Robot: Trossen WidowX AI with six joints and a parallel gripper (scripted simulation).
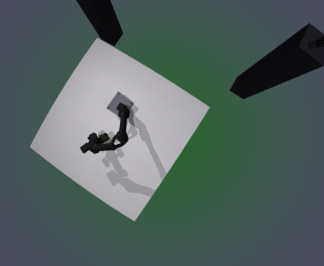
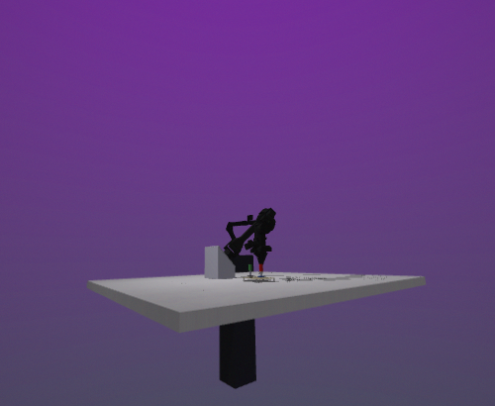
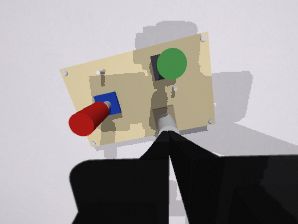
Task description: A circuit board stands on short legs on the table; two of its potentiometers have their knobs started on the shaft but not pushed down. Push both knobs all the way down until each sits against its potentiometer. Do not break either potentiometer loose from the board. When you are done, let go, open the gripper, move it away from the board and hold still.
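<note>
Now: the white knob 20 mm below my gripper tip. From my gripper tip the other things lie so: red knob 50 mm ahead, 40 mm to the right.
</note>
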